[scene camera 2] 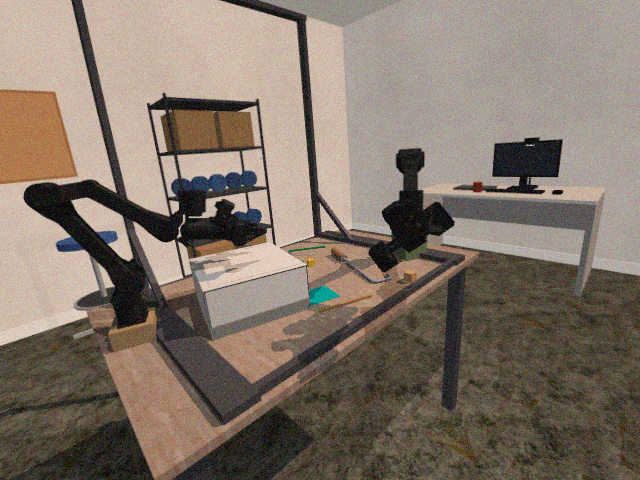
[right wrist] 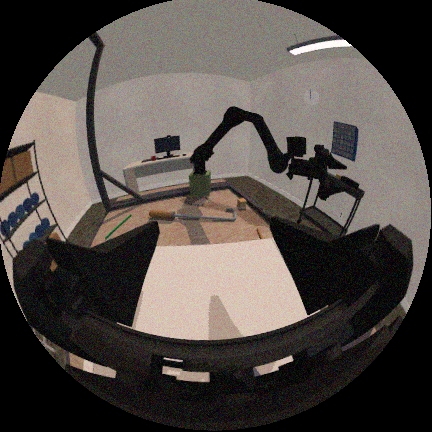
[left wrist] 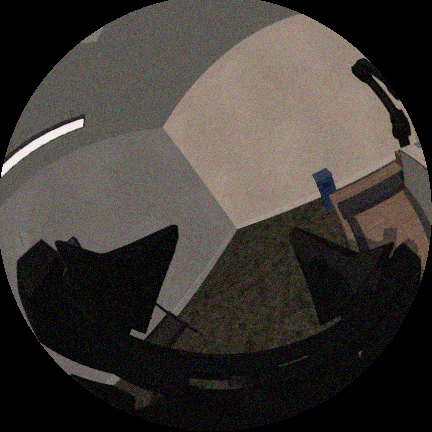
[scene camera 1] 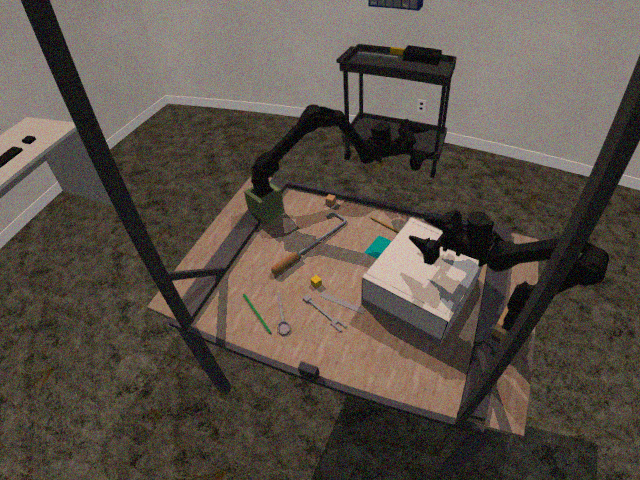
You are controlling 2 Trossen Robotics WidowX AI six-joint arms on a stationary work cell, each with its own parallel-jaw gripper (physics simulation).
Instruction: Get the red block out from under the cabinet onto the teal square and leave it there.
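Places are measured from the left arm's base along level axes (x ahead, y left, z up), in centimetres.
Where they show: left gripper, fingertip midpoint: (scene camera 2: 408,245) (right wrist: 347,177) (left wrist: 237,232) (scene camera 1: 432,140); right gripper, fingertip midpoint: (scene camera 2: 262,228) (right wrist: 214,224) (scene camera 1: 417,227); left arm's base, link origin: (right wrist: 199,172) (scene camera 1: 262,190); right arm's base, link origin: (scene camera 2: 133,319).
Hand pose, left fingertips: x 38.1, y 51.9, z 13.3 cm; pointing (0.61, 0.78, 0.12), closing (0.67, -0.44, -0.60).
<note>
Things, the pixels of their top centre, and the offset from my left fingertips. "pt": a spot on its surface instead.
- white cabinet, top centre: (right wrist: 198,334) (scene camera 1: 428,264) (scene camera 2: 243,261) dx +28.2, dy -41.7, dz -11.1 cm
- teal square, surface spot: (scene camera 2: 323,295) (scene camera 1: 383,245) pt dx +6.1, dy -34.9, dz -24.6 cm
- yellow cube, top centre: (scene camera 1: 315,279) (scene camera 2: 310,259) dx +0.9, dy -62.6, dz -22.1 cm
- wooden-handled hooked tool, surface spot: (scene camera 1: 285,263) pt dx -11.0, dy -65.1, dz -21.7 cm
- wrench, top centre: (scene camera 1: 323,311) dx +10.7, dy -68.9, dz -23.8 cm
- green stick, top centre: (scene camera 1: 256,312) dx -4.2, dy -83.6, dz -23.9 cm
- brown stick, top centre: (scene camera 2: 346,302) (scene camera 1: 390,226) dx +2.2, dy -26.4, dz -23.9 cm
- orange cube, top centre: (scene camera 2: 410,272) (scene camera 1: 330,197) dx -23.6, dy -31.1, dz -21.6 cm
The white cabinet (scene camera 1: 395,266) (scene camera 2: 258,299) (right wrist: 215,272) stands on the table in front of the right arm. The teal square (scene camera 1: 378,246) (scene camera 2: 323,295) lies flat beside it, bare where it shows. The red block does not show in any view; the inside and underside of the cabinet are hidden. My right gripper (scene camera 1: 424,230) (right wrist: 214,224) is open and empty, low over the cabinet's top; whether it touches cannot be told. My left gripper (left wrist: 237,232) (scene camera 1: 429,142) is open and empty, raised beyond the table's far edge in scene camera 1, away from the cabinet and square.
A yellow cube (scene camera 1: 316,281) (scene camera 2: 310,262), a wooden-handled hooked tool (scene camera 1: 285,263), a wrench (scene camera 1: 323,313) and a green stick (scene camera 1: 256,313) lie on the table. A brown stick (scene camera 1: 384,224) (scene camera 2: 345,303) lies near the square. An orange cube (scene camera 1: 330,200) (scene camera 2: 409,275) sits near the edge.
</note>
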